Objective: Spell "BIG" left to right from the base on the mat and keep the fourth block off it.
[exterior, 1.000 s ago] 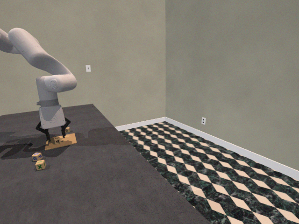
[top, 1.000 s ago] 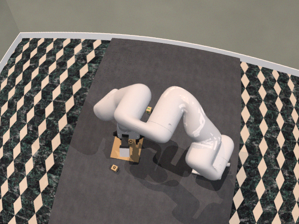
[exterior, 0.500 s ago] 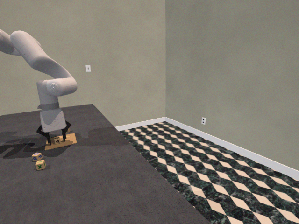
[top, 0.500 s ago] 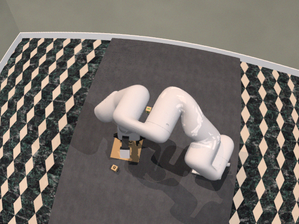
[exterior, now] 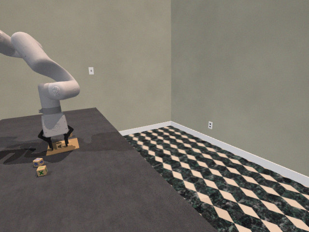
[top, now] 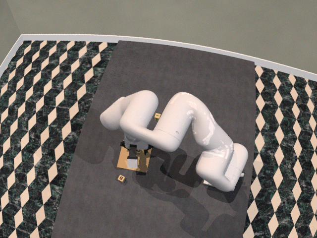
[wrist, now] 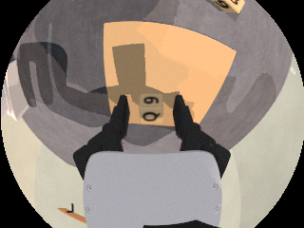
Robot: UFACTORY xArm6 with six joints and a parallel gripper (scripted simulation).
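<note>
The tan mat is 20 mm to the left of my hand, 20 mm below it and 10 mm ahead of it. Round my hand: B block (150 mm to the left, 50 mm ahead, 10 mm below); G block (120 mm to the right, 70 mm behind, 10 mm below).
</note>
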